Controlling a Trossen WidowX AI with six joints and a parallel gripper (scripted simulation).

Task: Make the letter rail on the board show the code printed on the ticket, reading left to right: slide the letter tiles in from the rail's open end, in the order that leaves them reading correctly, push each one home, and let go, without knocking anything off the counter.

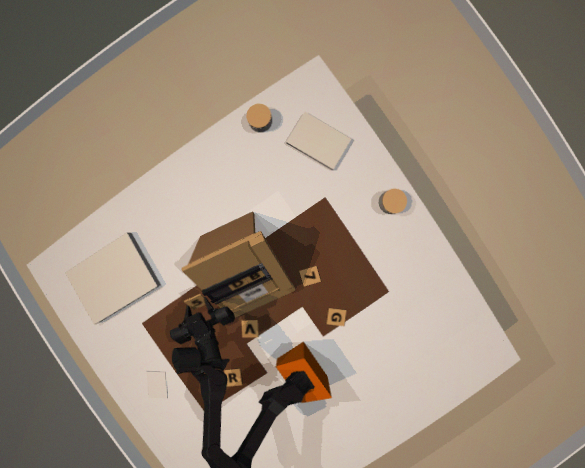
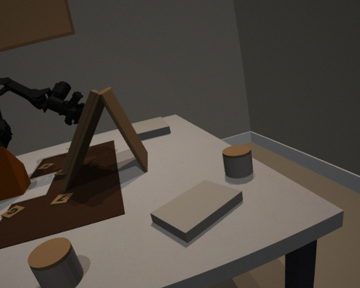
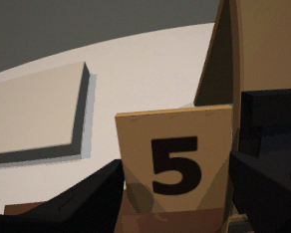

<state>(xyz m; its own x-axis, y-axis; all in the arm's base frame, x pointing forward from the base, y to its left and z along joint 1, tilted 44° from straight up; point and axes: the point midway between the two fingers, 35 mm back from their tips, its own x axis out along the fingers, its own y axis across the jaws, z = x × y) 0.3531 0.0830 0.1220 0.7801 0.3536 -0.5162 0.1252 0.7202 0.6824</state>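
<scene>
The white ticket is 150 mm to the right of my gripper tip, 80 mm below it and 70 mm behind it. Round my gripper tip: brown mat (180 mm behind, 170 mm below, 130 mm to the right); pale card (340 mm to the left, 180 mm behind, 160 mm below); flat slab (590 mm to the right, 240 mm ahead, 150 mm below).
</scene>
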